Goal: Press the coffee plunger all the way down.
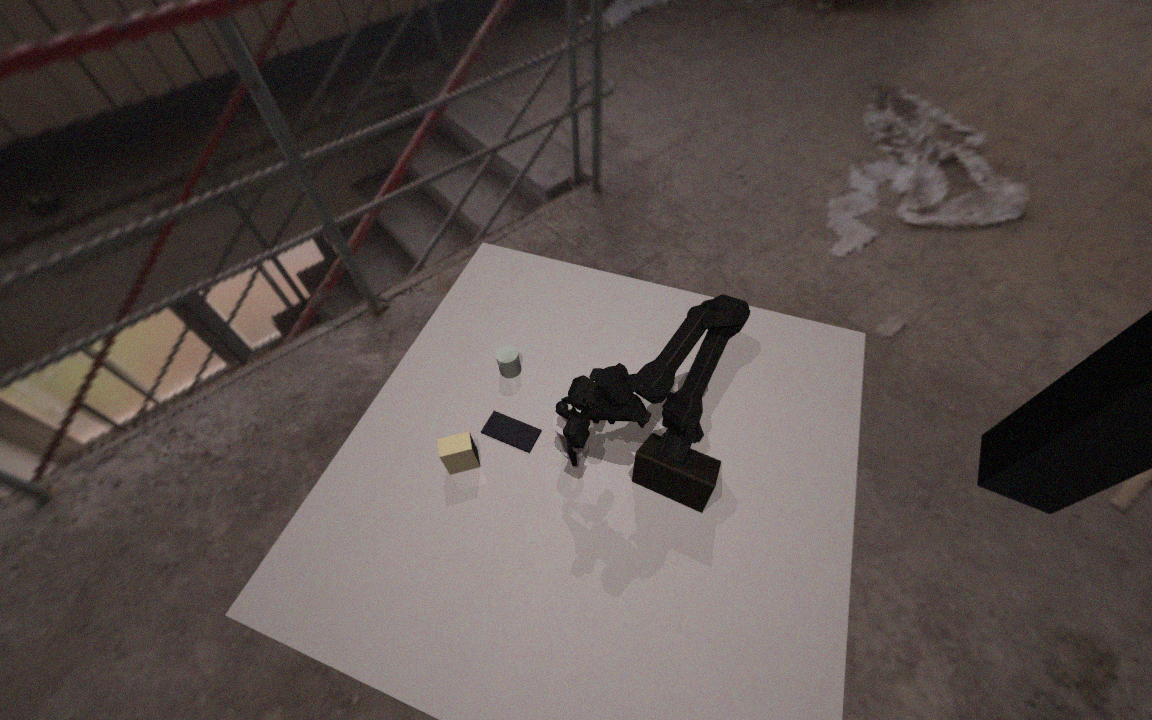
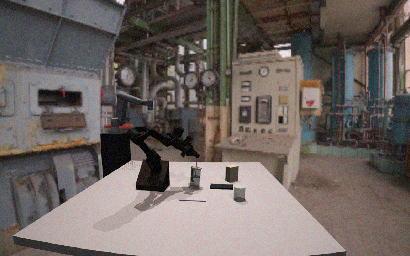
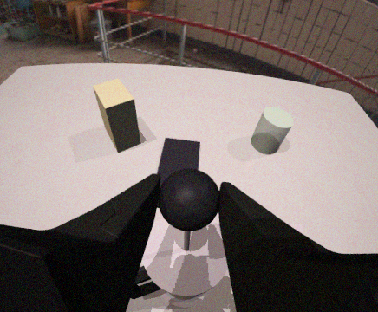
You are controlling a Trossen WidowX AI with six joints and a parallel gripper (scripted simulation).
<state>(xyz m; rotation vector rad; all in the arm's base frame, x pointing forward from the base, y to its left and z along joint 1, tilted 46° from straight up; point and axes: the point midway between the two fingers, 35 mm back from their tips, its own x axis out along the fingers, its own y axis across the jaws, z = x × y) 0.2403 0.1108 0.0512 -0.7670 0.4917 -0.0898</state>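
The coffee press is 110 mm below my gripper tip, 20 mm behind it and 10 mm to the left of it. Also, from my gripper tip: pale green cylinder: 260 mm ahead, 180 mm below, 150 mm to the right.
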